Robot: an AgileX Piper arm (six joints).
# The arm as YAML. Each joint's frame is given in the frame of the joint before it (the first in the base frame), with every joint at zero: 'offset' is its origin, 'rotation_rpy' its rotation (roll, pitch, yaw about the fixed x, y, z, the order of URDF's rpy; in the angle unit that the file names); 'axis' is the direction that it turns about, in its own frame. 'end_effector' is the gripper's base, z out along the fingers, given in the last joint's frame.
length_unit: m
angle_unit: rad
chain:
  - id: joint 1
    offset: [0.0, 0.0, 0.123]
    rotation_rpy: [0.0, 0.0, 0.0]
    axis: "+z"
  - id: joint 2
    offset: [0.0, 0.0, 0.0]
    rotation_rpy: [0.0, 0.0, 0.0]
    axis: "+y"
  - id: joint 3
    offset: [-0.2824, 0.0, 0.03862]
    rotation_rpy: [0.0, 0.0, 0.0]
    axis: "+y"
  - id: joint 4
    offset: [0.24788, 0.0, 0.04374]
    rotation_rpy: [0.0, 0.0, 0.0]
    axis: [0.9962, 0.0, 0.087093]
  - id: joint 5
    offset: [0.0, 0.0, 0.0]
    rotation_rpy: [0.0, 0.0, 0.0]
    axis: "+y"
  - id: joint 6
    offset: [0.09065, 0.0, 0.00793]
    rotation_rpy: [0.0, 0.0, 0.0]
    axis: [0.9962, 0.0, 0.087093]
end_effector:
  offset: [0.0, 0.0, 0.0]
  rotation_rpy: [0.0, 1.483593, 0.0]
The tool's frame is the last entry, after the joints.
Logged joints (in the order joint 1, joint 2, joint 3, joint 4, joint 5, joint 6), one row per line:
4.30, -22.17, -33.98, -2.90, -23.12, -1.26
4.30, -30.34, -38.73, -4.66, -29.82, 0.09
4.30, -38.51, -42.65, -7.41, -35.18, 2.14
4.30, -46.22, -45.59, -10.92, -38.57, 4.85
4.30, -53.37, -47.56, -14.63, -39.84, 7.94
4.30, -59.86, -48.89, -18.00, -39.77, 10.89
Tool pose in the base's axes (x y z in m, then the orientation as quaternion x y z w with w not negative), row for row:
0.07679, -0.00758, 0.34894, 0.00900, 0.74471, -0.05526, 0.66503
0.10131, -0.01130, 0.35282, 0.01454, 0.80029, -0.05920, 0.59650
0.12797, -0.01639, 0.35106, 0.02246, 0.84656, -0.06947, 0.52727
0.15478, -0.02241, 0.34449, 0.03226, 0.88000, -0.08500, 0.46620
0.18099, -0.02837, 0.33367, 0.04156, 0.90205, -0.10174, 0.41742
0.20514, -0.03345, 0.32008, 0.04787, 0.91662, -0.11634, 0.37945
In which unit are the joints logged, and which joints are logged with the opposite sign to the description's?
The joints are logged in degrees. Opposite sign: joint 1, joint 2, joint 5.
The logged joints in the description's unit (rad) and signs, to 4 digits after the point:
-0.0750, 0.3869, -0.5931, -0.0506, 0.4035, -0.0220
-0.0750, 0.5295, -0.6760, -0.0813, 0.5205, 0.0016
-0.0750, 0.6721, -0.7444, -0.1293, 0.6140, 0.0374
-0.0750, 0.8067, -0.7957, -0.1906, 0.6732, 0.0846
-0.0750, 0.9315, -0.8301, -0.2553, 0.6953, 0.1386
-0.0750, 1.0448, -0.8533, -0.3142, 0.6941, 0.1901

